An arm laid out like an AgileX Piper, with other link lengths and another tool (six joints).
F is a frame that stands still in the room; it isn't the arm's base.
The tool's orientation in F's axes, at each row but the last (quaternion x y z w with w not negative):
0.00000 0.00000 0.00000 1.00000
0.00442 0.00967 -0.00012 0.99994
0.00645 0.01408 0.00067 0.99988
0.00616 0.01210 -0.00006 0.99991
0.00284 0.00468 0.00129 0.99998
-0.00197 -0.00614 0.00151 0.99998
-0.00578 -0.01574 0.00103 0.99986
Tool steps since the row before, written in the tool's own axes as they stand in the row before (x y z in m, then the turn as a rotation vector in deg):
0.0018 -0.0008 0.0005 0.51 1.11 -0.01
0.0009 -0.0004 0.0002 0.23 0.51 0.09
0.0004 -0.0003 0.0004 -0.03 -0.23 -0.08
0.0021 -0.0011 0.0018 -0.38 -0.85 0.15
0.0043 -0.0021 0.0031 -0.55 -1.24 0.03
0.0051 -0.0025 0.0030 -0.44 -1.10 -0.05
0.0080 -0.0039 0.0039 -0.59 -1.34 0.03
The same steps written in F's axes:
0.0018 -0.0008 0.0005 0.51 1.11 -0.01
0.0009 -0.0004 0.0002 0.23 0.51 0.09
0.0004 -0.0003 0.0004 -0.03 -0.23 -0.08
0.0021 -0.0011 0.0017 -0.38 -0.85 0.15
0.0043 -0.0021 0.0030 -0.55 -1.24 0.03
0.0051 -0.0025 0.0031 -0.44 -1.10 -0.05
0.0079 -0.0038 0.0042 -0.59 -1.34 0.03

